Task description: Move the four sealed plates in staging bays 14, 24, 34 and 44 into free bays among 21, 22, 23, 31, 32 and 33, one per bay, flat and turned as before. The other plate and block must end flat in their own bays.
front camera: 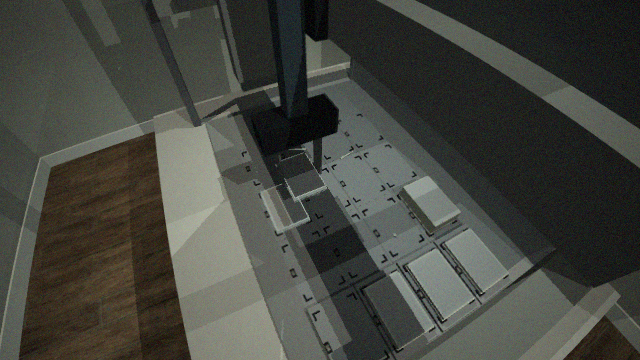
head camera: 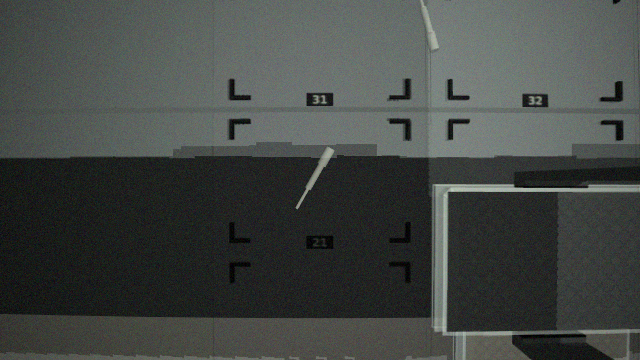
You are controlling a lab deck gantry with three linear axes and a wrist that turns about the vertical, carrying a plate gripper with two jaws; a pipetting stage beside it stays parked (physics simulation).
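Places are measured from the robot's base along level axes (x right, y ahead, z up), in millimetres.
Where they show: gripper, between the fingertips: point(front camera: 300, 175) point(head camera: 543, 257); robot's base, origin of its link: point(front camera: 242, 153).
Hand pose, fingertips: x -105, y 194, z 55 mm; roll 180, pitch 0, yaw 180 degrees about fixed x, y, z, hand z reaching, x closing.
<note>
Things, the pixels of their top centre, and the offset from my fingertips.
- sealed plate, centre of its top: point(head camera: 554, 261) point(front camera: 300, 173) dy +0, dx +0, dz +9 mm
- thick pale block, centre of its top: point(front camera: 431, 199) dy +198, dx -259, dz -13 mm
- thin pale stick, centre of its top: point(head camera: 313, 178) dy -135, dx -47, dz -48 mm
- second stick, centre of its top: point(head camera: 428, 15) point(front camera: 346, 153) dy -51, dx -166, dz -48 mm
My gripper point(front camera: 303, 175) point(head camera: 550, 260) is shut on a sealed plate point(front camera: 309, 184) point(head camera: 500, 260), with one jaw at each long side. The plate is level and held above the deck beside bay 21, over the area of bay 22. In the front view three more sealed plates point(front camera: 477, 261) point(front camera: 440, 285) point(front camera: 400, 312) lie flat side by side in the near staging row. The other plate point(front camera: 285, 215) point(head camera: 460, 345) lies flat at the left, partly hidden by the held one. A thick pale block point(front camera: 431, 202) sits flat behind the right staging plate.
In the head view a thin pale stick point(head camera: 317, 172) lies inside bay 21. A second stick point(front camera: 346, 155) point(head camera: 429, 27) lies at the line between bays 31 and 32. Labels 31 point(head camera: 319, 99), 32 point(head camera: 535, 100) and 21 point(head camera: 319, 242) show. A dark wall point(front camera: 450, 150) borders the deck's right side.
</note>
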